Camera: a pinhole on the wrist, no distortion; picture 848 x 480 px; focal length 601.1 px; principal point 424.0 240.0 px. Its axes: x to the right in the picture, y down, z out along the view. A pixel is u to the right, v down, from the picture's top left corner.
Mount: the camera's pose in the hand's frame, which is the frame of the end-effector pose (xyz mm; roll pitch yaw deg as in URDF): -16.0 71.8 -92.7 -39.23 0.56 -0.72
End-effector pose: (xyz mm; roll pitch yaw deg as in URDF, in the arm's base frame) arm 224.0 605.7 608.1 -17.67 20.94 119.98
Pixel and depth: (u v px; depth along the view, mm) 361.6 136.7 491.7
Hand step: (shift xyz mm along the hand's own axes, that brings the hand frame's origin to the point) -59.7 317.9 342.1
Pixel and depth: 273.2 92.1 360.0
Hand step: -101.0 231.9 243.0
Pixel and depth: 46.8 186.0 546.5
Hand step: -350.6 383.6 365.0
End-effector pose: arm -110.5 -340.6 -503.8 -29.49 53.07 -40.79
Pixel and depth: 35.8 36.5 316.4
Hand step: -215.8 191.4 222.1
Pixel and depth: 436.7 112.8 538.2
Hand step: 3.3 323.7 396.1
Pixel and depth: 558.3 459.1 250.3
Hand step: 44.1 300.0 42.9
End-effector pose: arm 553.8 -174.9 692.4 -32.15 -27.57 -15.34
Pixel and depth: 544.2 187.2 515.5
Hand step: 94.9 361.4 334.2
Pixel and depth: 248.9 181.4 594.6
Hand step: -180.2 405.0 406.2
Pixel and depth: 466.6 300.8 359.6
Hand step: 15.2 327.0 162.6
